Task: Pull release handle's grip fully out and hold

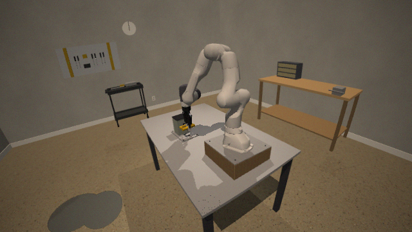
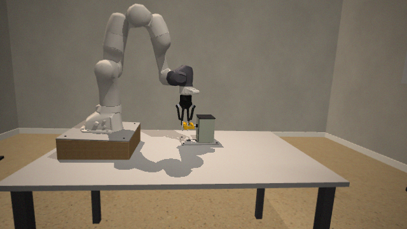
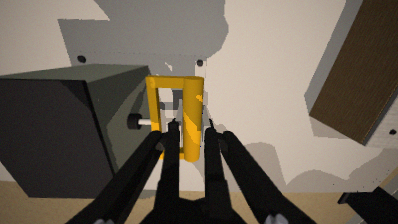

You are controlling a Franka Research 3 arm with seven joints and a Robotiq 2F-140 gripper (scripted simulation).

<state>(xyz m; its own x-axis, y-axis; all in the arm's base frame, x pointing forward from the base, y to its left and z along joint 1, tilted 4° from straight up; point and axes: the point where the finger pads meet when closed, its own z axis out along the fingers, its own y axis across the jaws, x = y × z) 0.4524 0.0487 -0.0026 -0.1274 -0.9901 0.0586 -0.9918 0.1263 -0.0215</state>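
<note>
Right now my hand is 10 cm above the flat base plate, 9 cm short of it and 1 cm to the left of it.
</note>
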